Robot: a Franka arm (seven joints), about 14 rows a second.
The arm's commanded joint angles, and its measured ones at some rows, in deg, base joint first. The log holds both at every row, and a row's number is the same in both.
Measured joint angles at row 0: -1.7, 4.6, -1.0, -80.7, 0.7, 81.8, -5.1
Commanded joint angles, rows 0 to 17: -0.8, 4.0, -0.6, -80.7, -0.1, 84.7, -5.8; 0.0, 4.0, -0.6, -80.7, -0.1, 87.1, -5.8; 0.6, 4.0, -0.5, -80.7, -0.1, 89.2, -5.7; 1.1, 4.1, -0.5, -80.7, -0.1, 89.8, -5.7; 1.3, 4.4, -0.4, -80.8, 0.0, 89.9, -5.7; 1.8, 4.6, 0.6, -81.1, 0.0, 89.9, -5.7; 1.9, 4.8, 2.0, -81.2, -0.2, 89.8, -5.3; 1.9, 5.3, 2.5, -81.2, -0.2, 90.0, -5.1; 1.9, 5.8, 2.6, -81.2, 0.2, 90.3, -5.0; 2.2, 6.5, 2.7, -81.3, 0.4, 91.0, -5.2; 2.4, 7.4, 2.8, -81.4, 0.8, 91.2, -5.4; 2.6, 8.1, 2.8, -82.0, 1.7, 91.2, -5.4; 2.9, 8.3, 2.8, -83.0, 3.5, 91.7, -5.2; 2.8, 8.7, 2.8, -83.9, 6.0, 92.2, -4.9; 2.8, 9.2, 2.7, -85.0, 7.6, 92.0, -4.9; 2.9, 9.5, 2.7, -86.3, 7.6, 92.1, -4.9; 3.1, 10.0, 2.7, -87.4, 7.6, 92.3, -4.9; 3.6, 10.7, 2.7, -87.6, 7.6, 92.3, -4.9
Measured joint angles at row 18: 3.0, 10.5, 2.7, -85.9, 6.7, 91.6, -5.2
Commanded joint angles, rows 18 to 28: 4.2, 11.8, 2.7, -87.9, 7.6, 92.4, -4.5; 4.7, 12.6, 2.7, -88.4, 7.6, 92.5, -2.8; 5.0, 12.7, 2.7, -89.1, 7.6, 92.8, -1.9; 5.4, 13.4, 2.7, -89.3, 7.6, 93.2, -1.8; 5.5, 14.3, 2.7, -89.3, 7.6, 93.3, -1.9; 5.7, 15.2, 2.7, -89.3, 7.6, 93.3, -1.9; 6.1, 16.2, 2.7, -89.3, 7.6, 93.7, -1.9; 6.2, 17.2, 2.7, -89.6, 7.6, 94.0, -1.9; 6.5, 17.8, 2.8, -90.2, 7.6, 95.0, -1.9; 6.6, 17.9, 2.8, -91.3, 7.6, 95.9, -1.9; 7.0, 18.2, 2.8, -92.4, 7.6, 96.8, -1.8
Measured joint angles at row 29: 6.2, 18.2, 2.9, -90.3, 6.9, 95.0, -2.7
